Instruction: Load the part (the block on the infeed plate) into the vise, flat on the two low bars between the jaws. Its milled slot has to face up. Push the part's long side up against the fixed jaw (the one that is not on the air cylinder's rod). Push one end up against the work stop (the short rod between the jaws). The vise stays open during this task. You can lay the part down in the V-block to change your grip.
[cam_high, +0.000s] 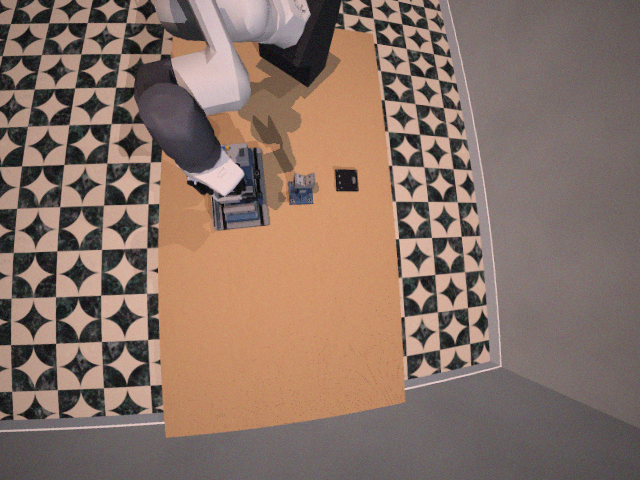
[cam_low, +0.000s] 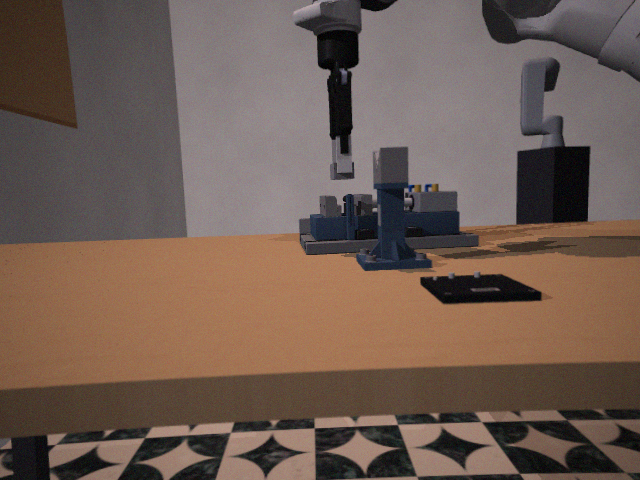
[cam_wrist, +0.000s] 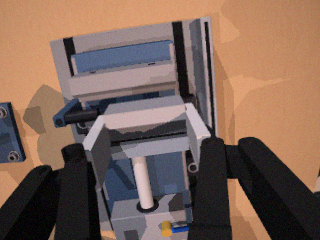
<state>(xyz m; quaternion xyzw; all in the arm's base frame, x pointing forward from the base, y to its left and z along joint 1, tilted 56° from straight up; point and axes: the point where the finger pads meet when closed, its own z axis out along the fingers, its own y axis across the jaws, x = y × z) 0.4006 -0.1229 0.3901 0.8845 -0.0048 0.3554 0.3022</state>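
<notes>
My gripper is now 2 cm above the part. From my hand the other things lie so: fixed jaw 4 cm ahead, 1 cm to the left, 9 cm below; work stop 2 cm ahead, 6 cm to the left, 8 cm below; air cylinder rod 8 cm behind, 4 cm to the left, 9 cm below.
</notes>
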